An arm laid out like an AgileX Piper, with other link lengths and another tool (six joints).
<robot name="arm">
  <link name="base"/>
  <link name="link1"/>
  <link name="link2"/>
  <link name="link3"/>
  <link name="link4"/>
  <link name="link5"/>
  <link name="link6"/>
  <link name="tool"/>
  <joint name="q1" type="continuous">
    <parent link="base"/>
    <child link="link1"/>
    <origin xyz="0 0 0.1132" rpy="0 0 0"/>
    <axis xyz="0 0 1"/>
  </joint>
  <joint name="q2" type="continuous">
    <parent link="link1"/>
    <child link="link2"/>
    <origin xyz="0 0 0" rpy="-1.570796 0 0"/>
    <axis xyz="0 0 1"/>
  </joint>
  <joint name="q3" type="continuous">
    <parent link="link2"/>
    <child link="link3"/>
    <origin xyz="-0.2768 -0.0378 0" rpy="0 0 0"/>
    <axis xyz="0 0 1"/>
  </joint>
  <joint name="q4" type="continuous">
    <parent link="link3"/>
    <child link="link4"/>
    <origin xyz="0.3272 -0.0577 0" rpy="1.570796 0 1.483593"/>
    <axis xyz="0 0 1"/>
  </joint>
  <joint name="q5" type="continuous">
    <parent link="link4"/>
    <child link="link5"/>
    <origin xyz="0 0 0" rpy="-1.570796 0 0"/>
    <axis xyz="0 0 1"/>
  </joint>
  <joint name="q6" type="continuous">
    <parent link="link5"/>
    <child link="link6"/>
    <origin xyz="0 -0.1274 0" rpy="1.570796 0 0"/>
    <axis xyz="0 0 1"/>
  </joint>
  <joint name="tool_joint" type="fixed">
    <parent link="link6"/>
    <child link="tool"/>
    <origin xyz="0.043 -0.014 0.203" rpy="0 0.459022 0.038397"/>
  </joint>
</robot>
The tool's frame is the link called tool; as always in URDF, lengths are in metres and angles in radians. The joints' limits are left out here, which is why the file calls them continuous.
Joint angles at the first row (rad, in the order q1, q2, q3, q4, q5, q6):
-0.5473 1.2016 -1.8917 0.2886 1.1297 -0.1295
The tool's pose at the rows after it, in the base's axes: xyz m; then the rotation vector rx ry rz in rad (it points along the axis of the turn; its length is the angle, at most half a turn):
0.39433 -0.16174 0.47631 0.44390 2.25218 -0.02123
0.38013 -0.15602 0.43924 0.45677 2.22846 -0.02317
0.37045 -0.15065 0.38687 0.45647 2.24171 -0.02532
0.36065 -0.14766 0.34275 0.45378 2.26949 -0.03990
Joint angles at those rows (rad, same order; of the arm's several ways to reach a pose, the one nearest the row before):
-0.5473 1.0277 -1.6496 0.2886 1.0076 -0.1295
-0.5472 0.8686 -1.3980 0.3005 0.8967 -0.1488
-0.5473 0.7358 -1.1644 0.3234 0.8130 -0.1912
-0.5473 0.6424 -1.0037 0.3295 0.7725 -0.2263

